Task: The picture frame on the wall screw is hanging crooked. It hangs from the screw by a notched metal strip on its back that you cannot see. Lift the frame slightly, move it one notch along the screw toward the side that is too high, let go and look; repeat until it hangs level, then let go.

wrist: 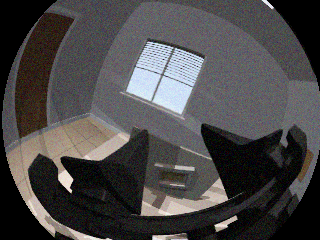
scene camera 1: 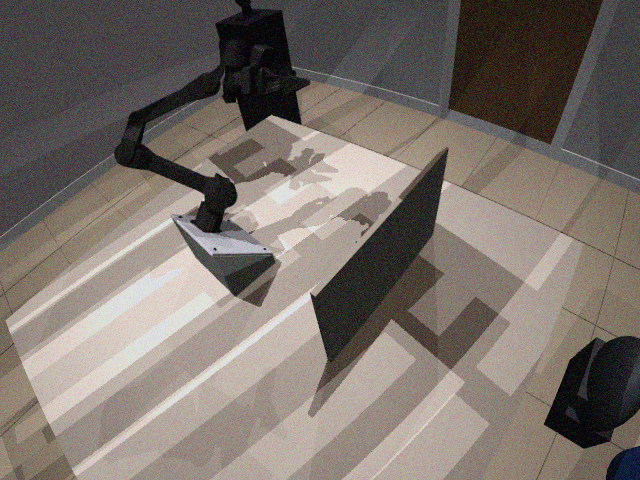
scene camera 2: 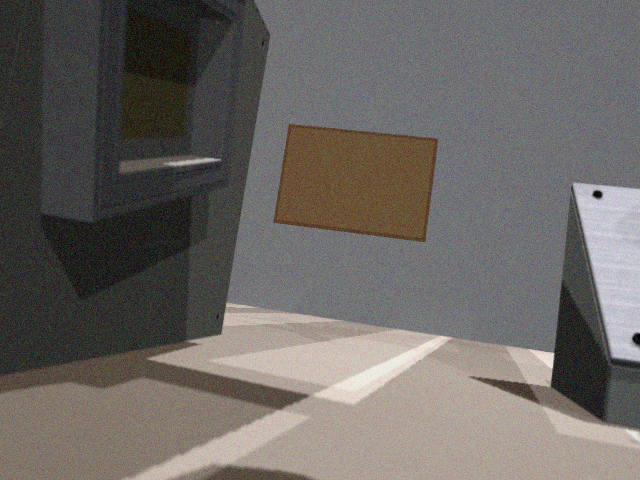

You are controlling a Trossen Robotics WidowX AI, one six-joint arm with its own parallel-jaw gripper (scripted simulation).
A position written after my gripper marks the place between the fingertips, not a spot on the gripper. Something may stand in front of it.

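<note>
I see my gripper (wrist: pixel 175 131). There is a wall panel too: scene camera 2 shows the wall panel (scene camera 2: pixel 157 276), the wrist view has the wall panel (wrist: pixel 161 151) as well, and in scene camera 1 I find the wall panel (scene camera 1: pixel 346 297) again.
</note>
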